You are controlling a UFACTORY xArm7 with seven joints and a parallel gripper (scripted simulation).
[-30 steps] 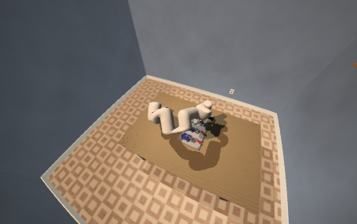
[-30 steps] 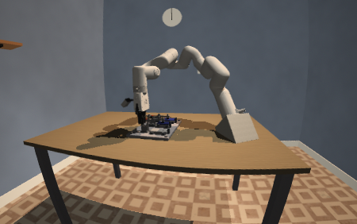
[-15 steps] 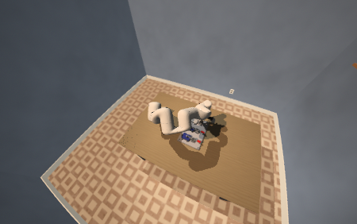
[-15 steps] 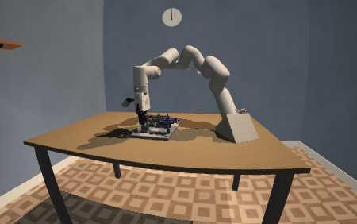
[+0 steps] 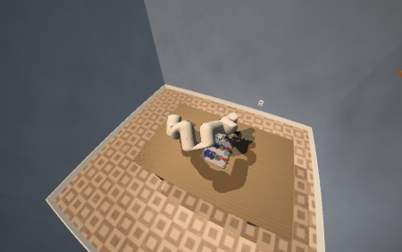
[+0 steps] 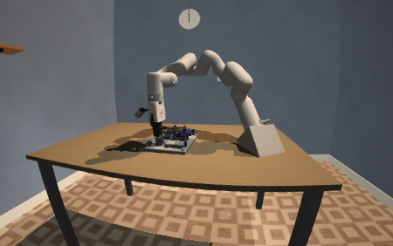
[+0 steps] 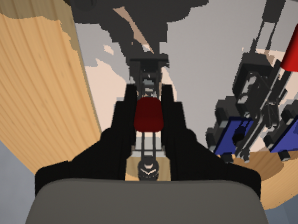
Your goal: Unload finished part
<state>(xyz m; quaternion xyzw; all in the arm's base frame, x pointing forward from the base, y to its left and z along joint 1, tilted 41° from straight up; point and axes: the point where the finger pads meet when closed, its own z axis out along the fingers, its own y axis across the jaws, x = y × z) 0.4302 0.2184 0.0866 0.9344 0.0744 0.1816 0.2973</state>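
Now: hand 100 mm past the finished part and 50 mm above it. Also, from my hand: grey fixture plate (110 mm to the right, 70 mm below, 40 mm behind).
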